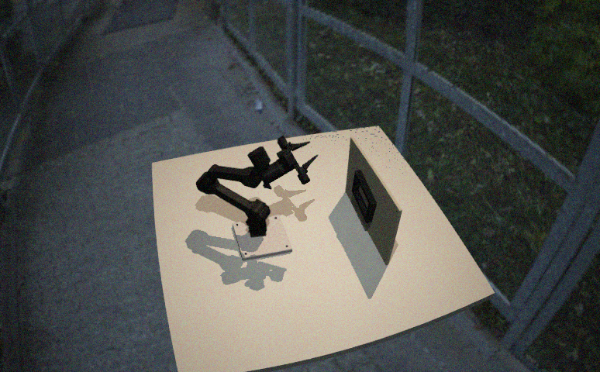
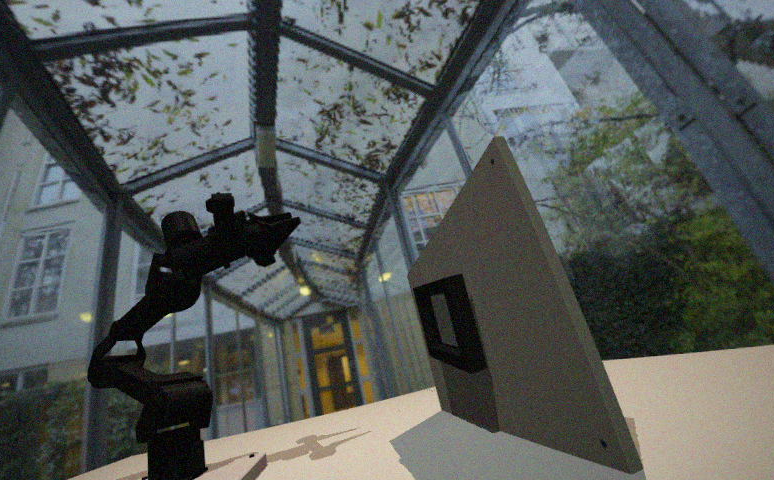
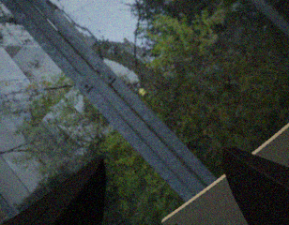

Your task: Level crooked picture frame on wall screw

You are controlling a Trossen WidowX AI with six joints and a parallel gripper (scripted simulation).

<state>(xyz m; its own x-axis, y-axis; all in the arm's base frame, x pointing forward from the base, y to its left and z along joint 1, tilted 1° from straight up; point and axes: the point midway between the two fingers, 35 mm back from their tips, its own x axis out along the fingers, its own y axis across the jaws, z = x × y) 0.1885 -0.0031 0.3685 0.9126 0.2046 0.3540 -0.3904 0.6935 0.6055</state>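
Now: gripper tip 22 cm short of the black picture frame, 2 cm to the left of it and 24 cm above it. Round my gripper tip: grey wall panel (23 cm ahead, 4 cm to the right, 25 cm below).
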